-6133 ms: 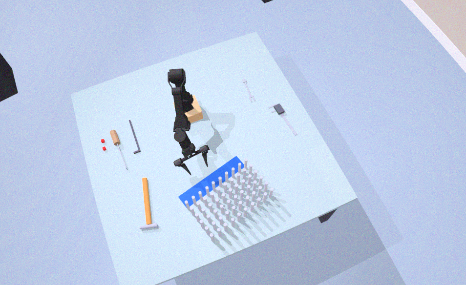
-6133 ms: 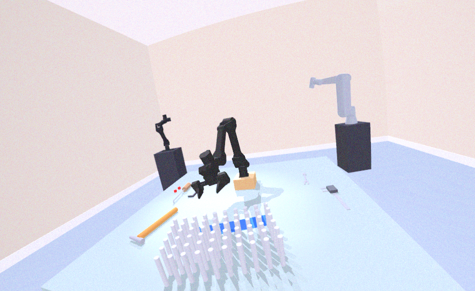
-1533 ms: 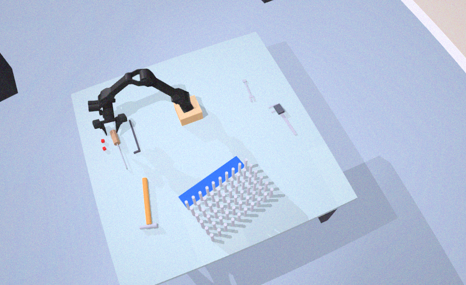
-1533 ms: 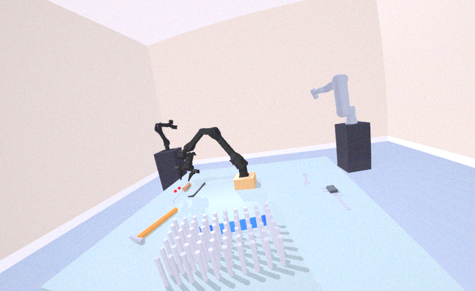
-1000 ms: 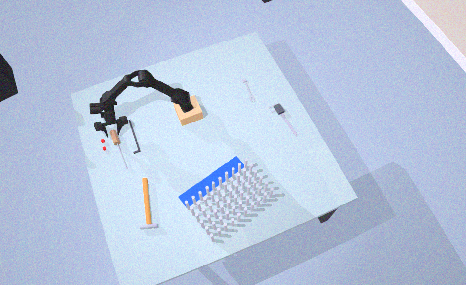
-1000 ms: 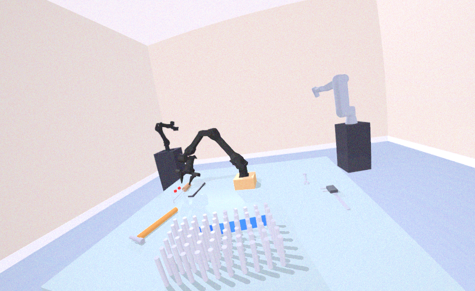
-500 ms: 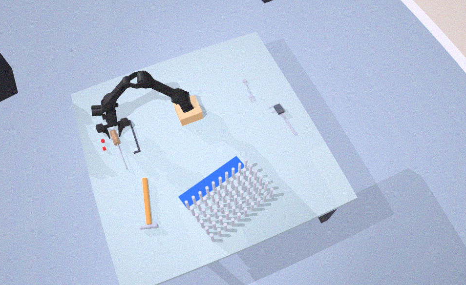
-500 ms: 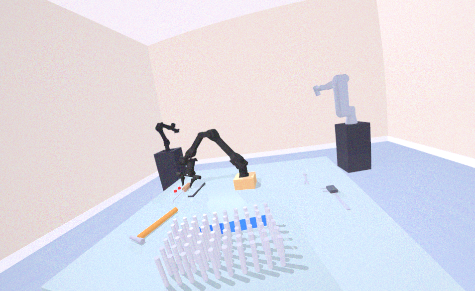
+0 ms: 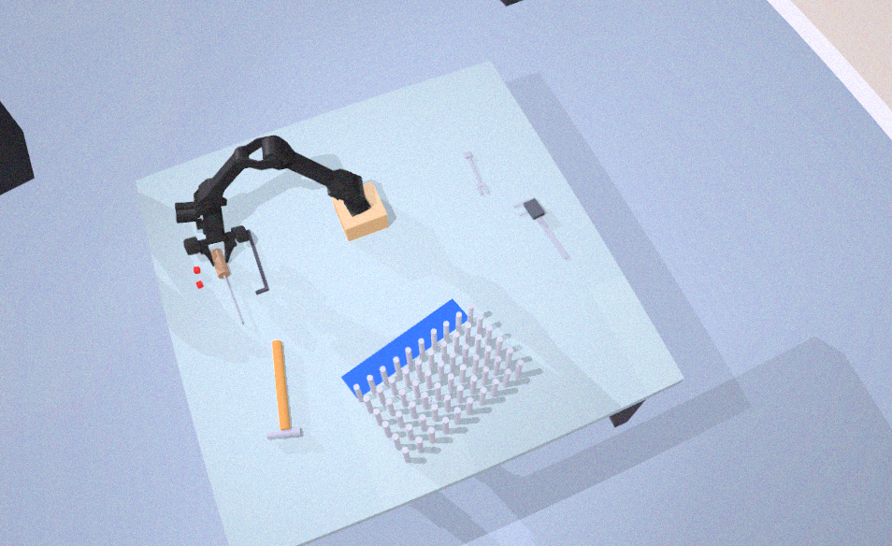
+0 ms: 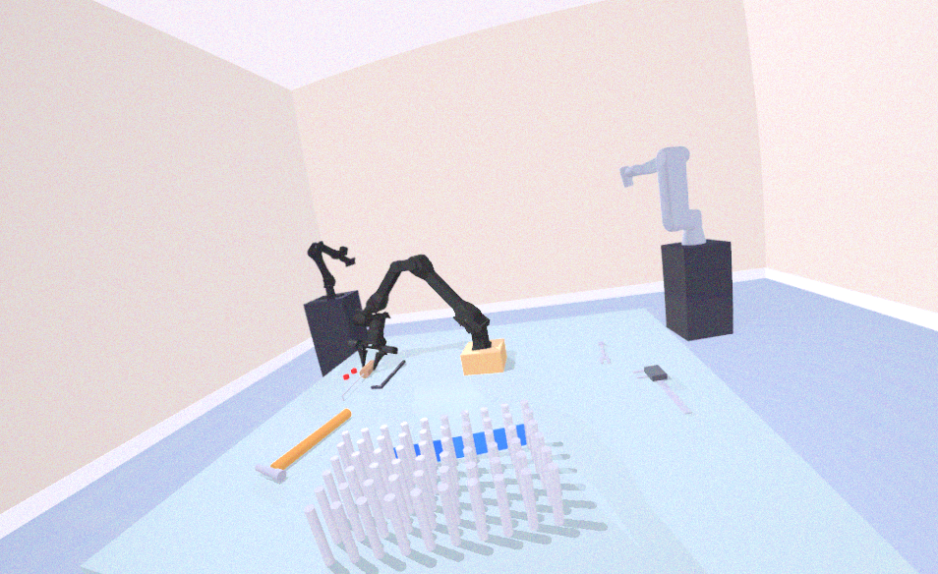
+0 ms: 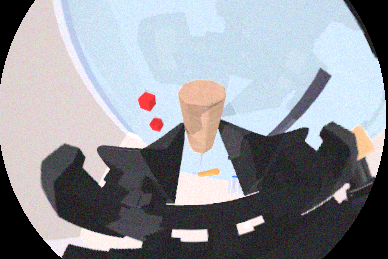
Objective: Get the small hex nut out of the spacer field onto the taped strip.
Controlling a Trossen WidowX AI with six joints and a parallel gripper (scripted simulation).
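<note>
The blue taped strip is 50 cm ahead of my gripper tip, 37 cm to the left of it and 2 cm below it. From my gripper tip the other things lie so: small wrench: 84 cm to the left, 9 cm ahead, 1 cm below; then thin hook tool: 10 cm ahead, 1 cm to the right.
</note>
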